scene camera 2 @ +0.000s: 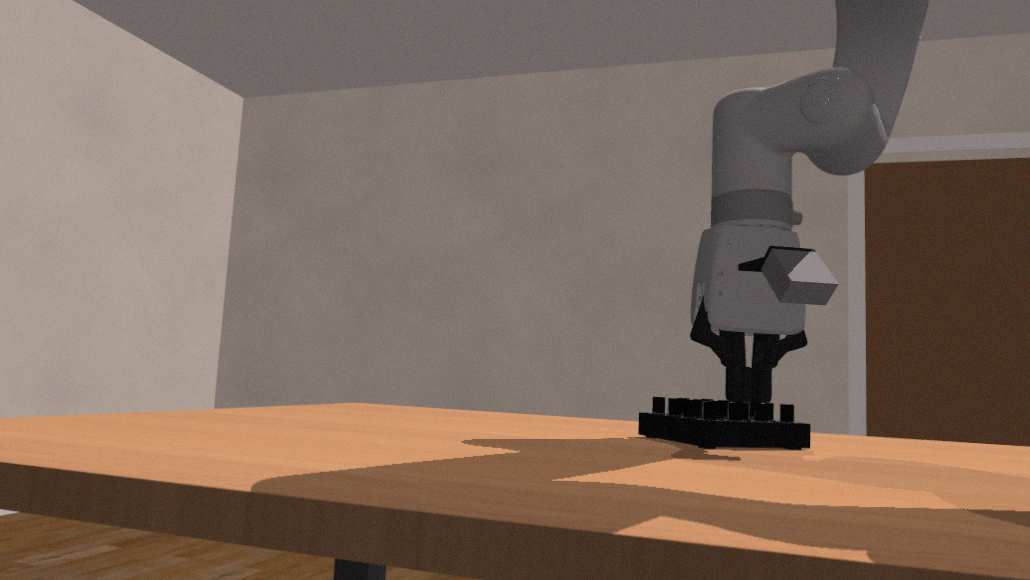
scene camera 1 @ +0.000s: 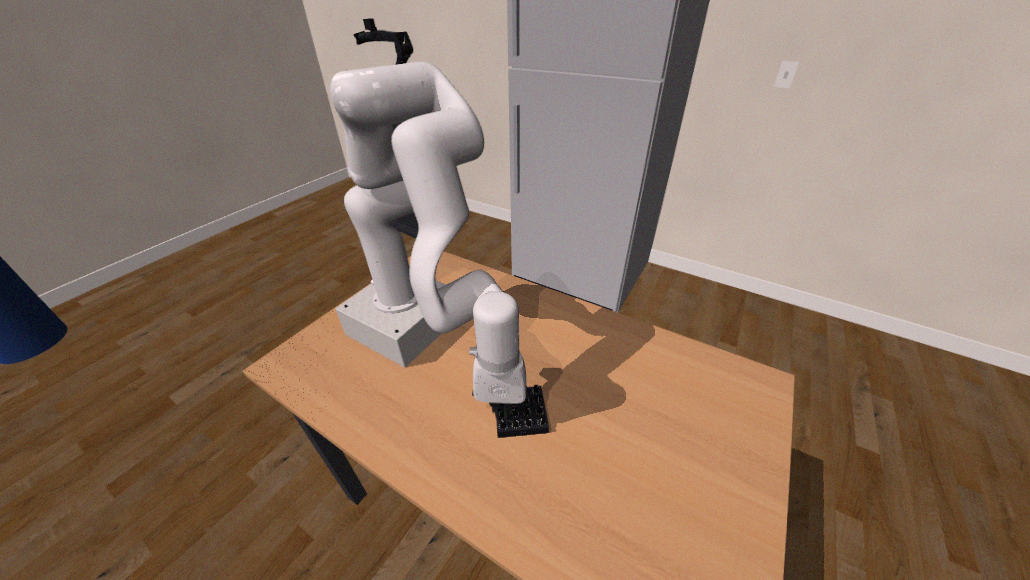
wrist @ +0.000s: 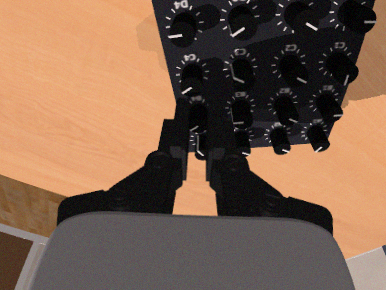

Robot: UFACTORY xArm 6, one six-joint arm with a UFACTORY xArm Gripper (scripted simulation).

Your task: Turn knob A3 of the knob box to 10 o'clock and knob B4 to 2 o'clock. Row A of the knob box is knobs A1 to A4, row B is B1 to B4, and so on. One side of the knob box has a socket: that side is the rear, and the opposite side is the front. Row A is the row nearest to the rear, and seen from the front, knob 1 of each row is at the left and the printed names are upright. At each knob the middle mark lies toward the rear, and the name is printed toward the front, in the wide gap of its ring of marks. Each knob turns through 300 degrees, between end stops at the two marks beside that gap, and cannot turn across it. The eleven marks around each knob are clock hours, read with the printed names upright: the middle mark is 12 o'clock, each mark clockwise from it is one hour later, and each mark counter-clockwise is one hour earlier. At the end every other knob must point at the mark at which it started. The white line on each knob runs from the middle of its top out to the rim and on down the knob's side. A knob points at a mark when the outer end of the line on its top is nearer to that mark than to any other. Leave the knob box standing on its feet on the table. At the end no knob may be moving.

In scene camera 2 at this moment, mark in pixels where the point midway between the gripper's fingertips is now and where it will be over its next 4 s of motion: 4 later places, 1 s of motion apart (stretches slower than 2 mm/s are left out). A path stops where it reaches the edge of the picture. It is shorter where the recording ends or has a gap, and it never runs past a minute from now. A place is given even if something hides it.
The gripper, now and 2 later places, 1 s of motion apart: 748, 410; 748, 373; 748, 284
